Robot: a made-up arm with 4 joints. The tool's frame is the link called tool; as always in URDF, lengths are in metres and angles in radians.
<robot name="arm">
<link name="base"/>
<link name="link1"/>
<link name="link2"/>
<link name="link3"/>
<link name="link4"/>
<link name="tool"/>
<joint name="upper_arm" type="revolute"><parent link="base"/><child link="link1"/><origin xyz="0.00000 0.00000 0.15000" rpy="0.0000 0.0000 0.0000"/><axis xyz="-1 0 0"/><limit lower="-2.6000" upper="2.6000"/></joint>
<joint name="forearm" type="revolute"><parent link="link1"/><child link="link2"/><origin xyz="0.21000 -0.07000 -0.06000" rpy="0.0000 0.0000 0.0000"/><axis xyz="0 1 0"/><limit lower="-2.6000" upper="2.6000"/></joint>
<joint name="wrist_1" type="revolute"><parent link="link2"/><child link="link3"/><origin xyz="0.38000 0.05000 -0.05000" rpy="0.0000 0.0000 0.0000"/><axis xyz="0 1 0"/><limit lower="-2.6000" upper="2.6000"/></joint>
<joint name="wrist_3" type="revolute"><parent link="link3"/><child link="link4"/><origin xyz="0.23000 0.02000 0.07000" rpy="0.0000 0.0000 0.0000"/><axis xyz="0 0 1"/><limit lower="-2.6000" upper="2.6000"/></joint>
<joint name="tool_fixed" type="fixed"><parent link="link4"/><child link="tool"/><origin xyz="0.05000 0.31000 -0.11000" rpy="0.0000 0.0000 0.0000"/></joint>
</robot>
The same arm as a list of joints. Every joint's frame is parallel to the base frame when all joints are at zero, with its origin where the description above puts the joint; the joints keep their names.
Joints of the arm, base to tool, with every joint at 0 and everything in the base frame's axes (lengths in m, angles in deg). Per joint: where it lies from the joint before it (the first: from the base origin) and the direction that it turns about. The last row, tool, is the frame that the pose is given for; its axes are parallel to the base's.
upper_arm: offset 0 0 0.15 axis -x
forearm: offset 0.21 -0.07 -0.06 axis +y
wrist_1: offset 0.38 0.05 -0.05 axis +y
wrist_3: offset 0.23 0.02 0.07 axis +z
tool: offset 0.05 0.31 -0.11
Joint limits (deg, base to tool): -148.97..148.97 -148.97..148.97 -148.97..148.97 -148.97..148.97

